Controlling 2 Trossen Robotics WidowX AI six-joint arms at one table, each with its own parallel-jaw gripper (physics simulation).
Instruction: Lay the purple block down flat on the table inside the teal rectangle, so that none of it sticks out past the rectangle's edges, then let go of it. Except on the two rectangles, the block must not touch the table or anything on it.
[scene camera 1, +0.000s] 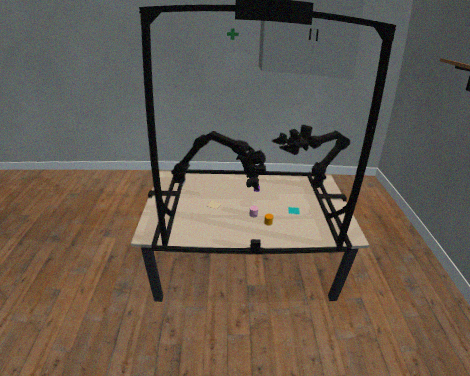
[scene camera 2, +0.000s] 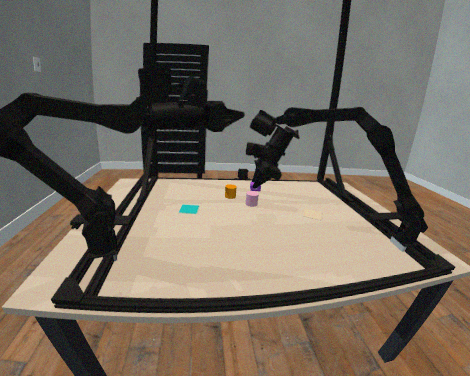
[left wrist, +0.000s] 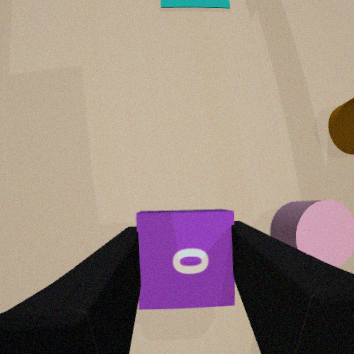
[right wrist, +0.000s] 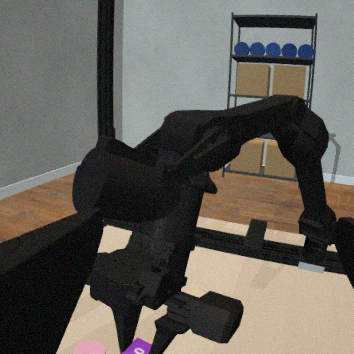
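Where they show: left gripper, fingertip midpoint: (scene camera 1: 258, 188) (scene camera 2: 253, 186) (left wrist: 183, 235); right gripper, fingertip midpoint: (scene camera 1: 275, 144) (scene camera 2: 235, 113) (right wrist: 222, 225); left arm's base, origin of the base link: (scene camera 1: 179, 180) (scene camera 2: 404, 240) (right wrist: 312, 257); right arm's base, origin of the base link: (scene camera 1: 317, 185) (scene camera 2: 102, 249).
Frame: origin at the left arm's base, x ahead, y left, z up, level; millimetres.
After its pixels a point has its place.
My left gripper (scene camera 1: 255, 187) {y -183, x 498, z 93 mm} (scene camera 2: 256, 185) {y -183, x 498, z 93 mm} (left wrist: 183, 235) {y -183, x 498, z 93 mm} is shut on the purple block (scene camera 1: 257, 189) (scene camera 2: 255, 186) (left wrist: 186, 258) {y -183, x 492, z 101 mm} (right wrist: 138, 347) {y -187, x 487, z 101 mm}, which bears a white ring mark. It holds the block above the table, near the middle and toward the back. The teal rectangle (scene camera 1: 293, 210) {y -214, x 711, z -18 mm} (scene camera 2: 189, 209) {y -209, x 712, z -18 mm} (left wrist: 195, 3) {y -213, x 686, z -18 mm} lies flat on the table, some way off from the block. My right gripper (scene camera 1: 279, 141) {y -81, x 578, z 325 mm} (scene camera 2: 233, 116) {y -81, x 578, z 325 mm} is open and empty, raised high above the table.
A pink cylinder (scene camera 1: 254, 212) {y -302, x 486, z 14 mm} (scene camera 2: 251, 198) {y -256, x 488, z 15 mm} (left wrist: 316, 230) {y -271, x 486, z 27 mm} (right wrist: 88, 347) {y -284, x 477, z 26 mm} stands close to the held block. An orange cylinder (scene camera 1: 268, 218) {y -360, x 560, z 24 mm} (scene camera 2: 230, 191) {y -318, x 565, z 13 mm} (left wrist: 342, 128) {y -319, x 559, z 1 mm} stands between it and the teal rectangle. A pale cream rectangle (scene camera 1: 214, 204) {y -208, x 257, z -18 mm} (scene camera 2: 312, 214) {y -206, x 258, z -18 mm} lies on the other side. A black frame (scene camera 1: 149, 112) {y -600, x 71, z 641 mm} surrounds the table.
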